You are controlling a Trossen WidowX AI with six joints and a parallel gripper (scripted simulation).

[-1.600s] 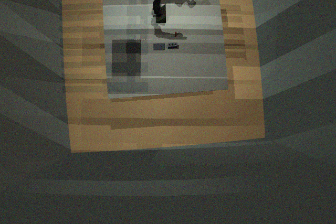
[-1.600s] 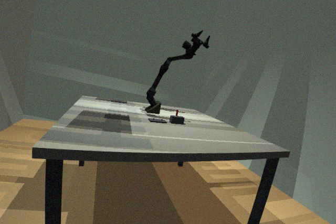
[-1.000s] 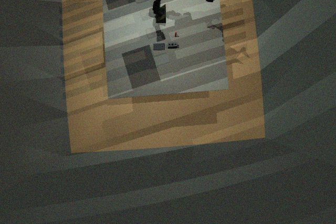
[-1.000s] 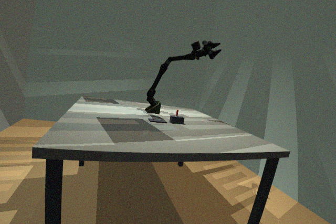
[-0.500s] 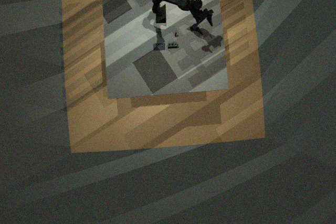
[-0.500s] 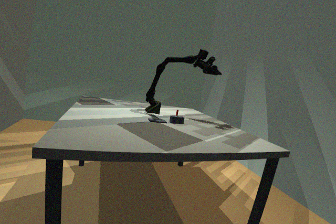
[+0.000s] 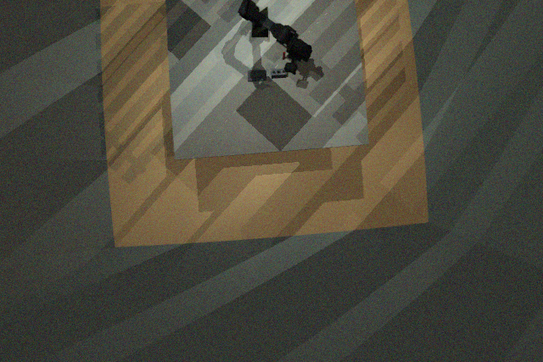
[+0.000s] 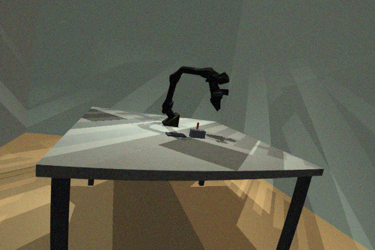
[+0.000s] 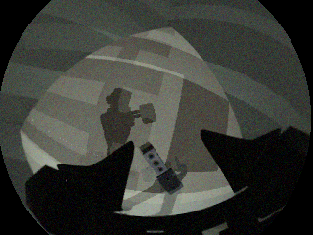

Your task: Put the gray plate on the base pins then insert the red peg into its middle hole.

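My gripper tip is now 160 mm above the plate, 90 mm to the left of it and 50 mm past it. Round my gripper tip: base (240 mm to the right, 190 mm below, 50 mm behind); then red peg (160 mm below, 160 mm behind, 50 mm to the right).
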